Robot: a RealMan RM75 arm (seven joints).
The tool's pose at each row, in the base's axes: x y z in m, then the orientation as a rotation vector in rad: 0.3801, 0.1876, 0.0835, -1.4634, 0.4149, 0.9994; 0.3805, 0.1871, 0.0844, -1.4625, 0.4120, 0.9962; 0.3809, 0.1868, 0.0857, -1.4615, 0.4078, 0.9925; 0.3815, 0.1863, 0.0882, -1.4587, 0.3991, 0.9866; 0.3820, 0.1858, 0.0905, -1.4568, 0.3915, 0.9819; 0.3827, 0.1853, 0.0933, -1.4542, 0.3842, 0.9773; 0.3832, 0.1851, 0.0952, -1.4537, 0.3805, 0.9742; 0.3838, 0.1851, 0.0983, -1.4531, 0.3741, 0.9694; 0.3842, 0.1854, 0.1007, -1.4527, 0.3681, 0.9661; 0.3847, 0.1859, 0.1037, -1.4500, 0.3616, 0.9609; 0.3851, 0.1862, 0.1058, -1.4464, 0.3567, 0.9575; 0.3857, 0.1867, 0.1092, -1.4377, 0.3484, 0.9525; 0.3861, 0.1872, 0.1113, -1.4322, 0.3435, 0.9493; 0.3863, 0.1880, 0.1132, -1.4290, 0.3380, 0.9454; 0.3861, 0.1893, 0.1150, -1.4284, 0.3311, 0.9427
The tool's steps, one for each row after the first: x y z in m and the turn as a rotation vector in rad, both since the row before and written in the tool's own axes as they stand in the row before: -0.0006, -0.0008, -0.0005, 0.0011, -0.0005, -0.0040; -0.0009, -0.0011, -0.0002, 0.0009, -0.0010, -0.0051; -0.0017, -0.0019, -0.0003, 0.0019, -0.0032, -0.0094; -0.0016, -0.0018, -0.0003, 0.0010, -0.0028, -0.0079; -0.0019, -0.0022, -0.0003, 0.0017, -0.0030, -0.0077; -0.0012, -0.0016, -0.0001, 0.0004, -0.0008, -0.0044; -0.0020, -0.0025, 0.0002, 0.0003, -0.0015, -0.0072; -0.0014, -0.0019, 0.0005, -0.0003, -0.0019, -0.0059; -0.0017, -0.0024, 0.0007, 0.0022, -0.0023, -0.0076; -0.0012, -0.0017, 0.0005, 0.0028, -0.0027, -0.0055; -0.0019, -0.0028, 0.0008, 0.0066, -0.0061, -0.0089; -0.0011, -0.0018, 0.0007, 0.0043, -0.0036, -0.0055; -0.0010, -0.0015, 0.0010, 0.0024, -0.0026, -0.0062; -0.0010, -0.0013, 0.0016, -0.0007, -0.0029, -0.0060
